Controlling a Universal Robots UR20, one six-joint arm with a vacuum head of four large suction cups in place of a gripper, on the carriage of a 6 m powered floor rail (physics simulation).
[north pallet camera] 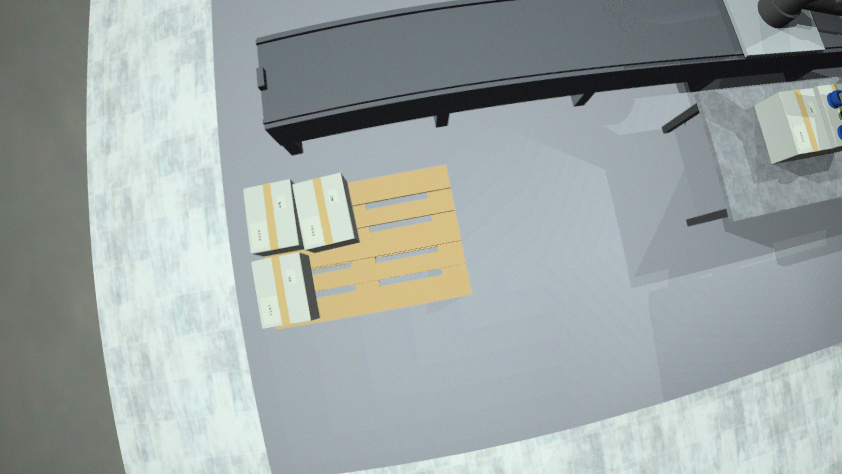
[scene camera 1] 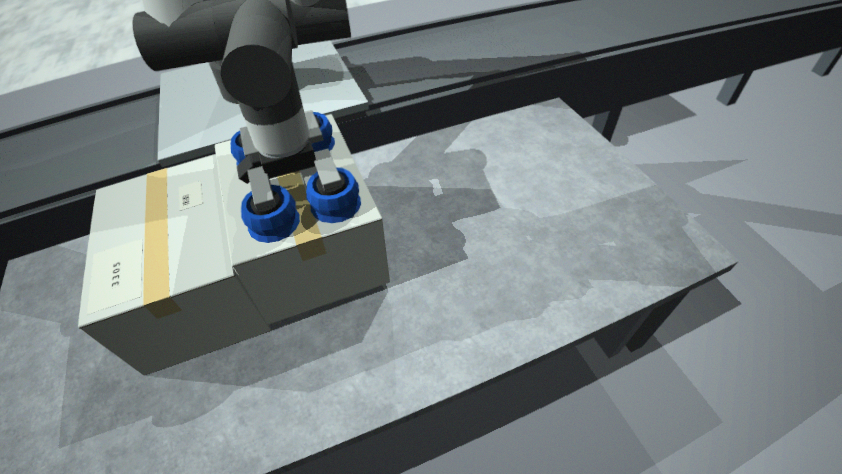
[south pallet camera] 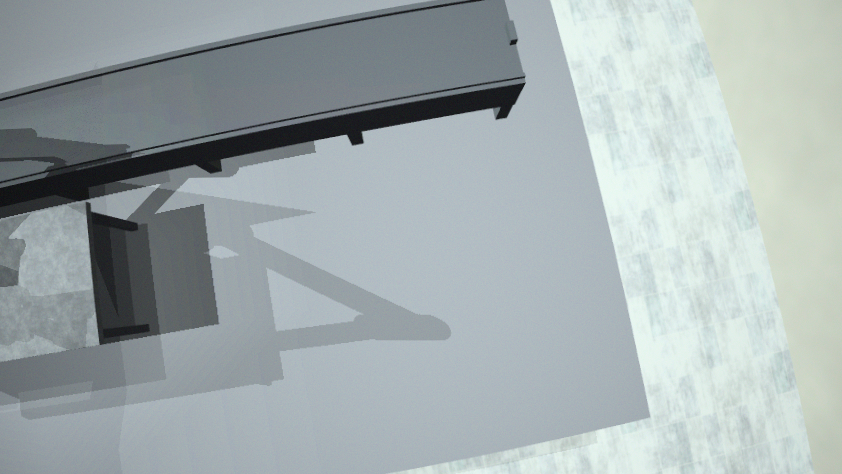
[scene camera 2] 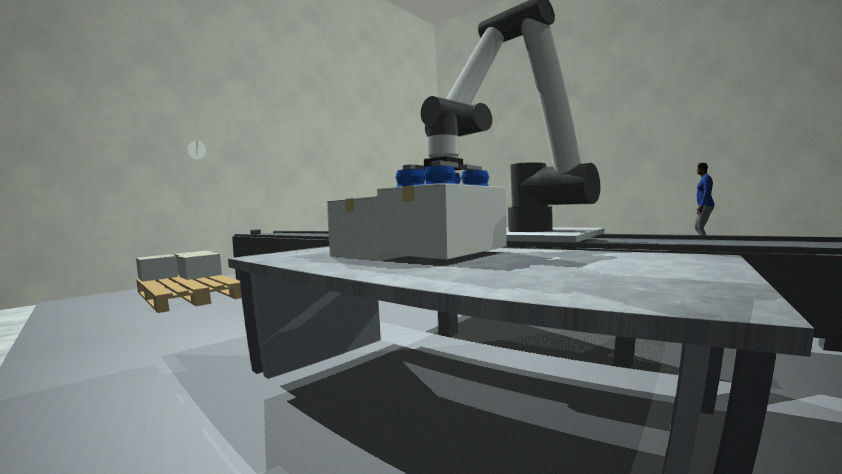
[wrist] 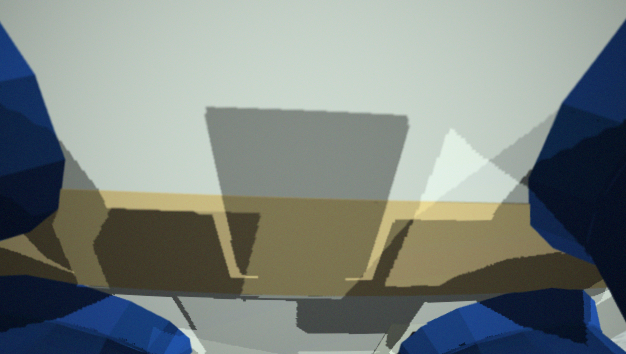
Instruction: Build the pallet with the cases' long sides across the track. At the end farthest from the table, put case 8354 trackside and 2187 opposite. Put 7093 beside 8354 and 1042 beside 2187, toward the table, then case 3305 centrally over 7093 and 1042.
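Where they show: hand, its tool point: point(scene camera 1: 297, 187) point(wrist: 300, 225); arm's base, origin of its link: point(north pallet camera: 772, 12) point(scene camera 2: 530, 230).
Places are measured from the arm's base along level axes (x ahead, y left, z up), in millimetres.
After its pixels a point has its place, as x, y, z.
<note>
My suction head point(scene camera 1: 291, 170) point(scene camera 2: 441, 175) is on the top of a white taped case point(scene camera 1: 353, 259) @[1010, 102, 109] point(scene camera 2: 412, 226) @[1010, 42, 78] point(wrist: 310, 60) @[832, -25, 207] and holds it a little above the table. Its number is hidden; the other cases' places point to 1042. Case 3305 point(scene camera 1: 117, 223) @[770, -344, 183] point(scene camera 2: 353, 232) @[1011, -246, 57] point(north pallet camera: 771, 129) @[811, -404, 40] stands on the table close beside it, its top lower. In the north pallet view, three cases stand on the pallet point(north pallet camera: 412, 235) @[991, -2650, -426]: 8354 point(north pallet camera: 256, 211) @[716, -3503, -203] at the far end trackside, 2187 point(north pallet camera: 265, 282) @[1125, -3509, -203] opposite, and 7093 point(north pallet camera: 306, 200) @[712, -3201, -203] beside 8354, toward the table. Their small numbers are hard to read.
The grey table point(scene camera 1: 530, 235) @[1008, 556, -40] point(scene camera 2: 707, 282) @[1009, 869, -40] point(south pallet camera: 53, 259) @[789, 773, -40] stands beside the floor rail point(scene camera 1: 441, 52) point(north pallet camera: 412, 70) point(south pallet camera: 353, 70). The arm's pale carriage point(scene camera 1: 188, 117) @[99, -246, 0] is behind the cases. A person in blue point(scene camera 2: 704, 188) stands beyond the rail.
</note>
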